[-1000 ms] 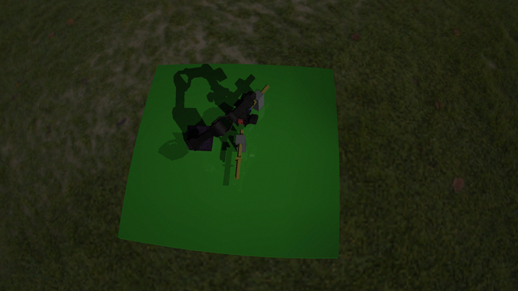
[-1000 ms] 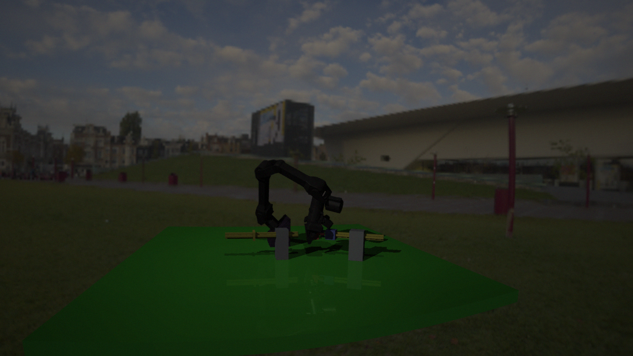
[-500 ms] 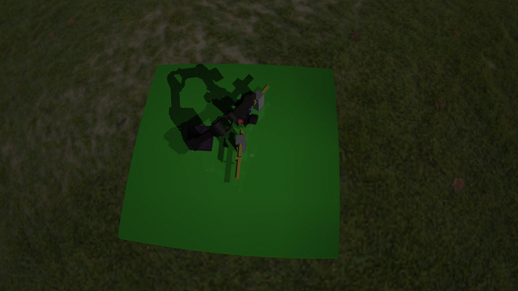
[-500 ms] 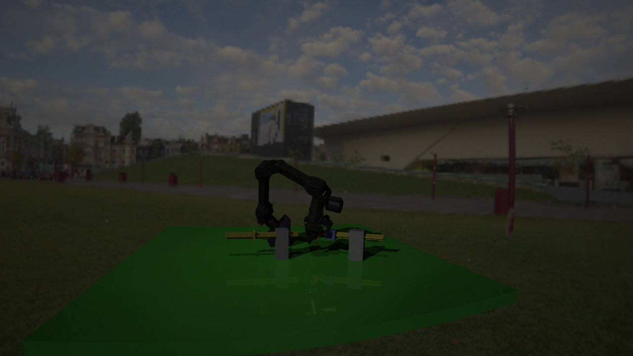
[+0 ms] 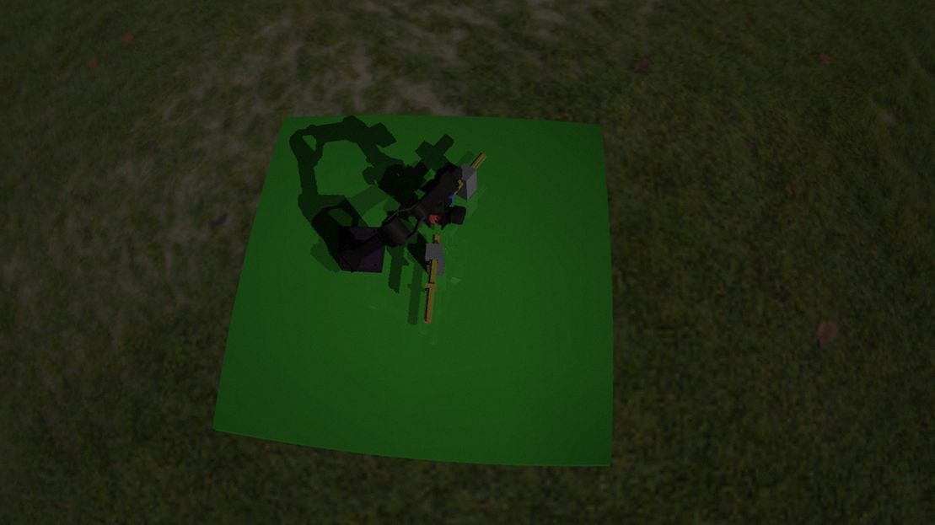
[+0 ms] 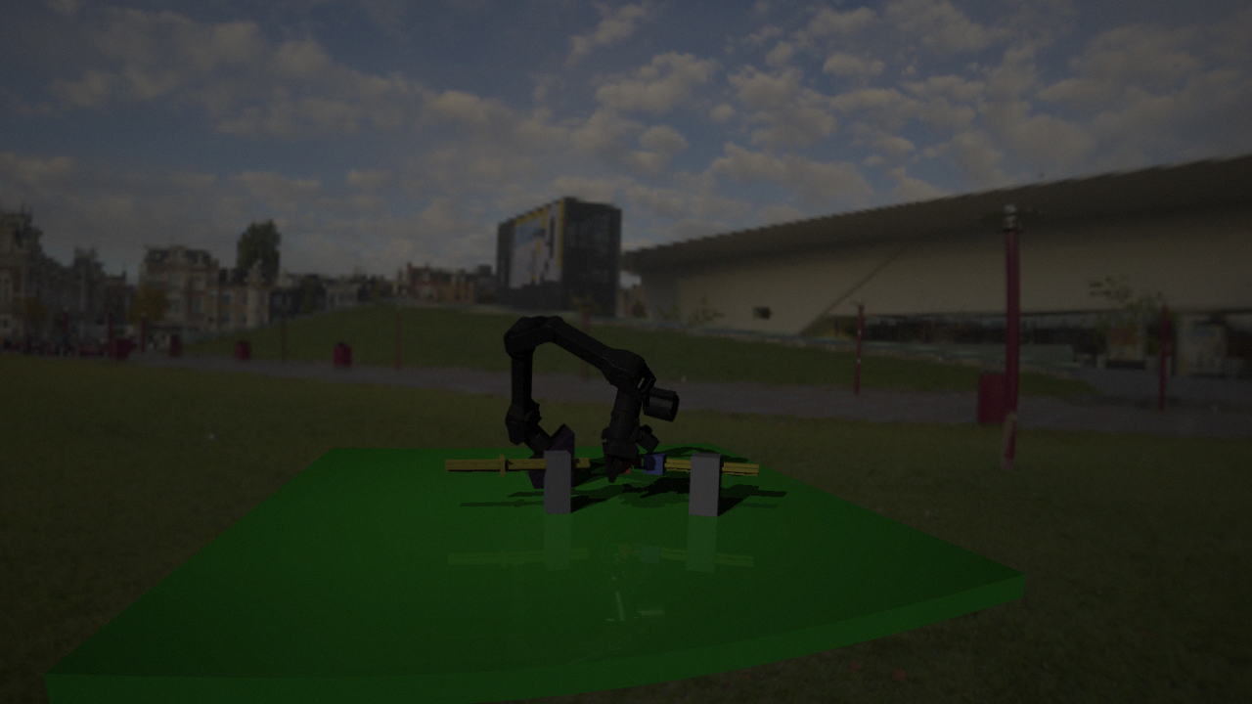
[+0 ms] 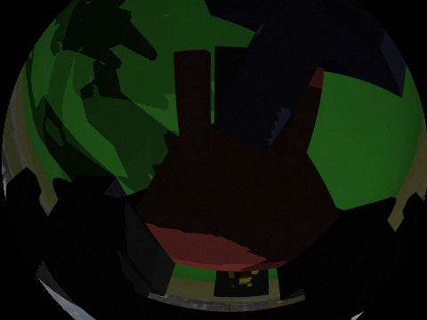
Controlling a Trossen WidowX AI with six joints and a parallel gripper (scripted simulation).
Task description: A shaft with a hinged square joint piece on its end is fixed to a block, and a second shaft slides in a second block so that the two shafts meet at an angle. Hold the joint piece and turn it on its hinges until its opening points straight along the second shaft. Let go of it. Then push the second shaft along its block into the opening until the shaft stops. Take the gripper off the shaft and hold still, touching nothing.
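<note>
My gripper tip is now 4 cm below the red square joint piece and 3 cm to the right of it.
</note>
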